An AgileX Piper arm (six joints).
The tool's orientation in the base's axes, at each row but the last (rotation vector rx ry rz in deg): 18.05 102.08 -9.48; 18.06 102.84 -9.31; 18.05 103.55 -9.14; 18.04 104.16 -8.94; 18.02 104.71 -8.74; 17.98 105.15 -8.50; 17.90 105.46 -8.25; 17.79 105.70 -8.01; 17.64 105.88 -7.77; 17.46 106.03 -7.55; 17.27 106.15 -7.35
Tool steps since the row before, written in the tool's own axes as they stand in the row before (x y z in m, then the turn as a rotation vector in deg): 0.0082 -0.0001 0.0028 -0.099 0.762 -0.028; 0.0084 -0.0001 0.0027 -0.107 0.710 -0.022; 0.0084 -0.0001 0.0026 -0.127 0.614 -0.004; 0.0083 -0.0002 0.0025 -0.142 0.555 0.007; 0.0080 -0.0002 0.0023 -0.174 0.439 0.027; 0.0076 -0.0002 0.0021 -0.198 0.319 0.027; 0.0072 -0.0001 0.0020 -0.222 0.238 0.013; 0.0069 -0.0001 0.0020 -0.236 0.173 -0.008; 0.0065 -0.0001 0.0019 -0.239 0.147 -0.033; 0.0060 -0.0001 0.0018 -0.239 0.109 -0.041; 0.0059 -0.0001 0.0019 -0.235 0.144 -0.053
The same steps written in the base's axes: 0.0009 0.0001 -0.0086 0.223 0.721 0.146; 0.0006 0.0002 -0.0088 0.215 0.669 0.149; 0.0004 0.0003 -0.0088 0.207 0.570 0.159; 0.0003 0.0002 -0.0087 0.204 0.509 0.167; 0.0001 0.0003 -0.0083 0.196 0.388 0.185; -0.0001 0.0003 -0.0079 0.168 0.270 0.201; -0.0001 0.0004 -0.0075 0.138 0.193 0.223; 0.0000 0.0004 -0.0072 0.104 0.134 0.238; 0.0000 0.0003 -0.0068 0.075 0.115 0.247; 0.0000 0.0003 -0.0063 0.057 0.081 0.247; 0.0001 0.0003 -0.0062 0.054 0.118 0.249
